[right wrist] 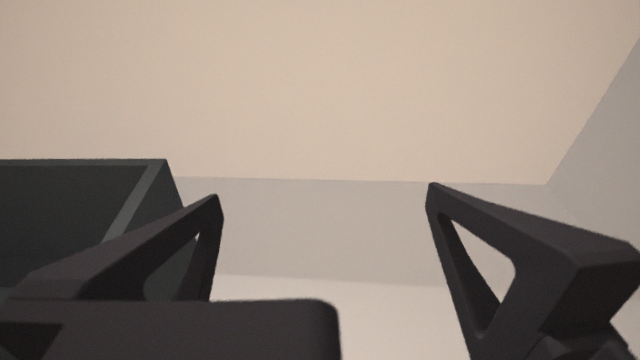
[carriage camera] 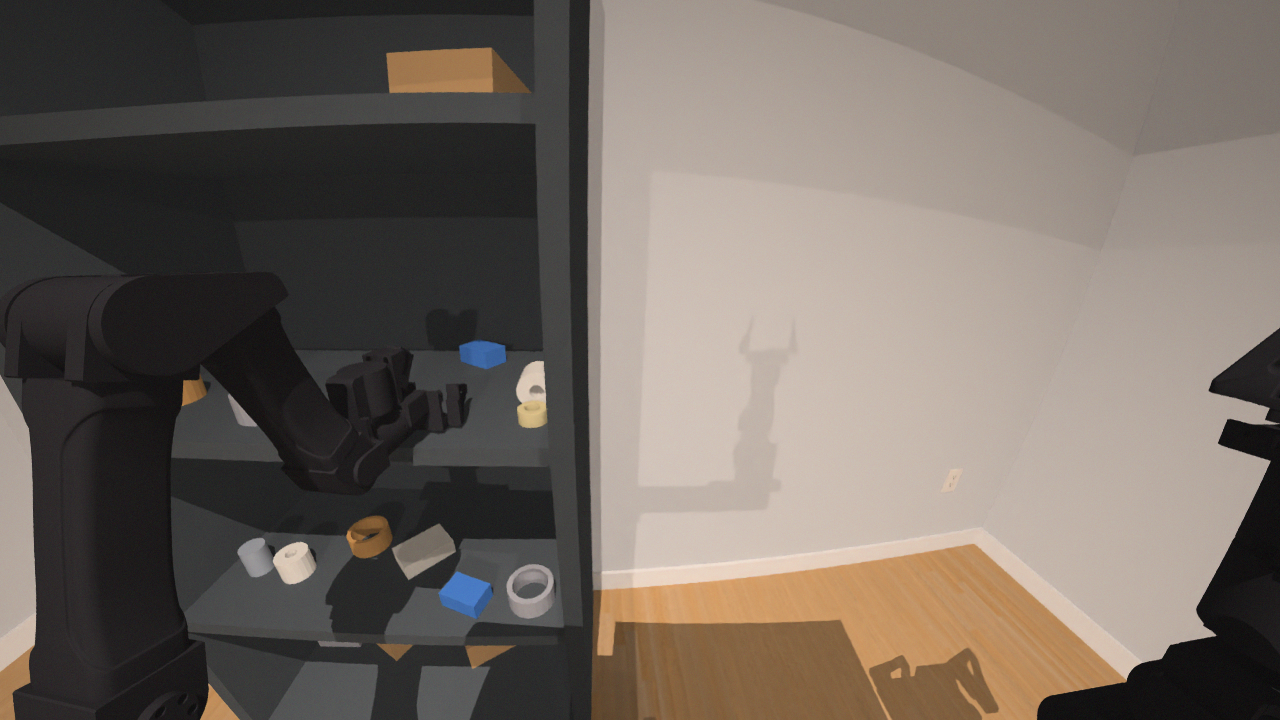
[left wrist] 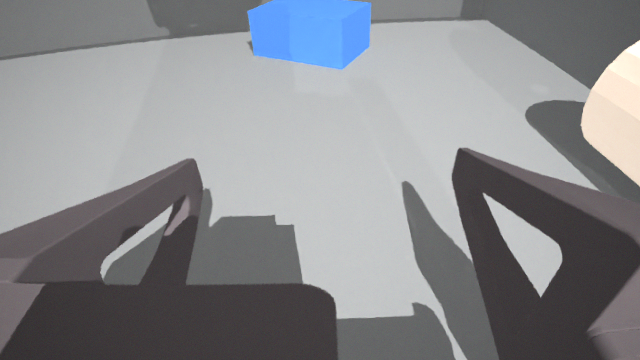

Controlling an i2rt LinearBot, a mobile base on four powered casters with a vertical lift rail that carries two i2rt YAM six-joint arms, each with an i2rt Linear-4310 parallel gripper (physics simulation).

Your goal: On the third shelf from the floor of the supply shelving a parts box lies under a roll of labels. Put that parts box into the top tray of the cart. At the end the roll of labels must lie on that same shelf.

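Frame: origin at the left arm's base, x ahead, y left, z up, level; millimetres.
Where they show: left gripper, fingertip midpoint: [carriage camera: 440,386] [left wrist: 326,167]; right gripper, fingertip midpoint: [right wrist: 323,200].
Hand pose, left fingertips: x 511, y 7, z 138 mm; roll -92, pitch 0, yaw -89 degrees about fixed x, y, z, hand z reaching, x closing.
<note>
Things, the pixels of their top centre, and the offset from my left fingertips. Level surfaces: height alone.
- third shelf, surface height: dz -37 mm
- white roll, top centre: [carriage camera: 537,366] dx +31, dy -173, dz +33 mm
- small blue box, top centre: [left wrist: 309,6] [carriage camera: 481,345] dx +225, dy +14, dz +3 mm
- yellow roll, top centre: [carriage camera: 532,407] dx -39, dy -180, dz -12 mm
- orange ring, top centre: [carriage camera: 367,529] dx +70, dy +315, dz -444 mm
- grey box, top centre: [carriage camera: 422,544] dx +49, dy +156, dz -454 mm
On the third shelf [carriage camera: 501,438] [left wrist: 330,130], a white roll [carriage camera: 530,383] [left wrist: 617,110] lies on its side near the right wall, and a small blue box [carriage camera: 483,354] [left wrist: 310,32] sits at the back with no roll on it. I cannot make out a box under the white roll. My left gripper [carriage camera: 434,377] [left wrist: 326,167] is open and empty above this shelf, in front of the blue box and left of the white roll. My right gripper [right wrist: 323,200] is open and empty, outside the shelving; part of it shows at the right edge of the carriage view. The cart does not show.
A yellow roll [carriage camera: 531,413] sits before the white one. The right upright [carriage camera: 562,268] stands near my left gripper, and the shelf above [carriage camera: 268,119] overhangs it. The lower shelf holds an orange ring [carriage camera: 368,536], a grey box [carriage camera: 424,550], another blue box [carriage camera: 465,593] and several rolls.
</note>
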